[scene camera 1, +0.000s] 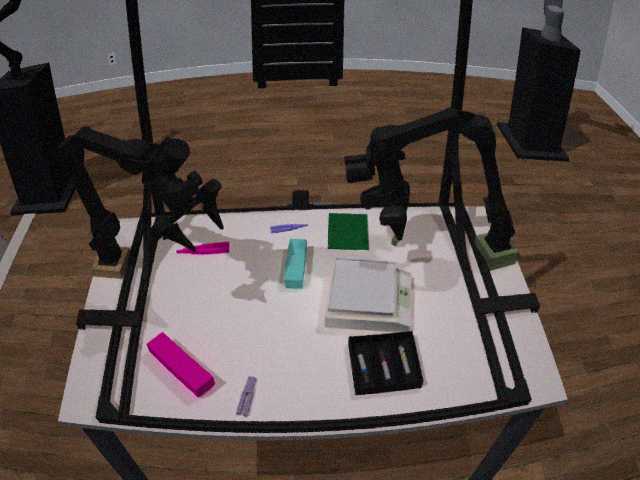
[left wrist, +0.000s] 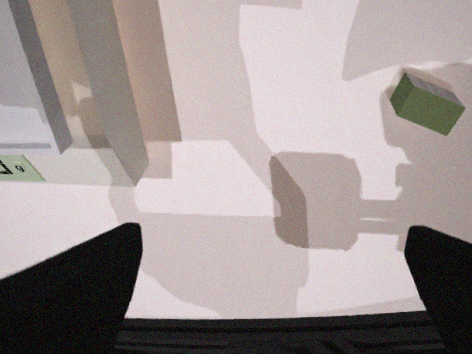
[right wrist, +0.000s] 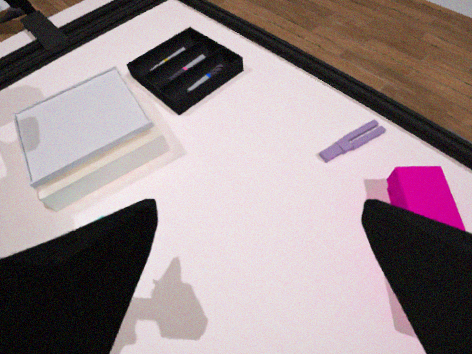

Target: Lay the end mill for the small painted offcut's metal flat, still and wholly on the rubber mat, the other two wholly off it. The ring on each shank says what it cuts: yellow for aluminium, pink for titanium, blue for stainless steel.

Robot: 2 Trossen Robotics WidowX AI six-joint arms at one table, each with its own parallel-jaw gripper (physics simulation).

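Places are measured from the left arm's base along level axes (x ahead, y left, z up), in metres.
Pixels of known places: left gripper, fingertip midpoint: (scene camera 1: 401,231) (left wrist: 276,240); right gripper, fingertip midpoint: (scene camera 1: 209,239) (right wrist: 260,210); left arm's base, link origin: (scene camera 1: 497,243); right arm's base, link origin: (scene camera 1: 110,257).
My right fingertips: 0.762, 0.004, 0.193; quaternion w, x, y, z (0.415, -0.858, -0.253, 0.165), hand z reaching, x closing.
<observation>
Ahead of a thing's pixels: the offset from my right fingertips to its middle, as dx, dy, dz. Level surfaces: height alone.
A black tray @(-0.324, +0.250, -0.227) (scene camera 1: 386,388) (right wrist: 212,90) holds three end mills in separate slots: blue-ringed @(-0.275, +0.249, -0.233) (scene camera 1: 363,367) (right wrist: 206,77), pink-ringed @(-0.323, +0.254, -0.233) (scene camera 1: 384,363) (right wrist: 194,63) and yellow-ringed @(-0.371, +0.254, -0.233) (scene camera 1: 404,359) (right wrist: 175,54). The green mat @(dz -0.239) (scene camera 1: 348,231) lies at the back with no end mill on it. The small offcut @(-0.498, -0.138, -0.233) (scene camera 1: 394,241) (left wrist: 425,111) is painted green, with a bare grey, streaked face partly showing. My left gripper (scene camera 1: 397,236) (left wrist: 276,240) is open and empty above the table near the offcut, which is beyond its fingertips. My right gripper (scene camera 1: 208,238) (right wrist: 260,210) is open and empty above the table at the picture's left.
A scale (scene camera 1: 362,286) (left wrist: 22,125) (right wrist: 82,127) stands between mat and tray. A teal block @(-0.213, -0.111, -0.224) (scene camera 1: 295,263), magenta box @(+0.128, +0.151, -0.220) (scene camera 1: 179,364) (right wrist: 422,192), purple forked tool @(-0.008, +0.254, -0.237) (scene camera 1: 247,396) (right wrist: 350,142), magenta tool @(+0.019, -0.243, -0.236) (scene camera 1: 212,248) and violet tool @(-0.234, -0.271, -0.237) (scene camera 1: 286,227) lie about. A black frame (scene camera 1: 289,425) edges the table.
</observation>
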